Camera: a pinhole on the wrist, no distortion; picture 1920 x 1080 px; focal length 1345.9 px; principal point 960.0 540.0 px. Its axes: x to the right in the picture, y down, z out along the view. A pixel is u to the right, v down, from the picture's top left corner.
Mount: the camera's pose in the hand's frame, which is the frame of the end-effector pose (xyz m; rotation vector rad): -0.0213 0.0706 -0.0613 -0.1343 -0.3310 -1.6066
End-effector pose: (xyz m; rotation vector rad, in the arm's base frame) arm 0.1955 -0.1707 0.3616 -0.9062 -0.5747 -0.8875
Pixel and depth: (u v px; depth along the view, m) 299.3 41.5 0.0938
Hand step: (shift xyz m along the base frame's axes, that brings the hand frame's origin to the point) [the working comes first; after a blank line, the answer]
In the camera's frame: -0.0460 -0.0347 0.0938

0.0874 0.0798 -0.1029
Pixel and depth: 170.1 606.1 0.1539
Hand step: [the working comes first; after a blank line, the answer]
In the camera's frame: -0.0903 0.0076 0.1539

0.1538 0.1257 -0.0738
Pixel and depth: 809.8 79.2 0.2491
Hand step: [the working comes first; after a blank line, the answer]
In the camera's frame: -0.0278 -0.0853 0.2491

0.0666 0.2425 -0.0924
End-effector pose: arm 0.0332 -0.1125 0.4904 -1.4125 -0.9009 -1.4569
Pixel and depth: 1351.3 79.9 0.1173
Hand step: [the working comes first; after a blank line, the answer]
In the camera's frame: 0.0341 -0.0401 0.1173

0.0844 0.0343 -0.0774
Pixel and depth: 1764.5 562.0 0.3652
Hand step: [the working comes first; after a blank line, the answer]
In the camera's frame: 0.2183 0.0060 0.3652

0.0882 0.3442 -0.0391
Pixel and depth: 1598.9 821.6 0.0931
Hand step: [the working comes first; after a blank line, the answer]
In the camera's frame: 0.0442 0.0195 0.0931

0.0655 0.0225 -0.0163
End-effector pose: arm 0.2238 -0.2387 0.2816 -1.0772 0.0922 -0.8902
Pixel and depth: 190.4 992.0 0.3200
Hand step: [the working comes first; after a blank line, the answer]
In the camera's frame: -0.1830 0.1075 0.3200

0.3325 0.1650 -0.1423
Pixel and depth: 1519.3 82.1 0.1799
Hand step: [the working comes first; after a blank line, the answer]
In the camera's frame: 0.0748 -0.0612 0.1799

0.0181 0.1702 -0.0172
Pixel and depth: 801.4 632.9 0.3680
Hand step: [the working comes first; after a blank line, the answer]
In the camera's frame: -0.0434 0.0254 0.3680

0.2358 0.2634 -0.0447
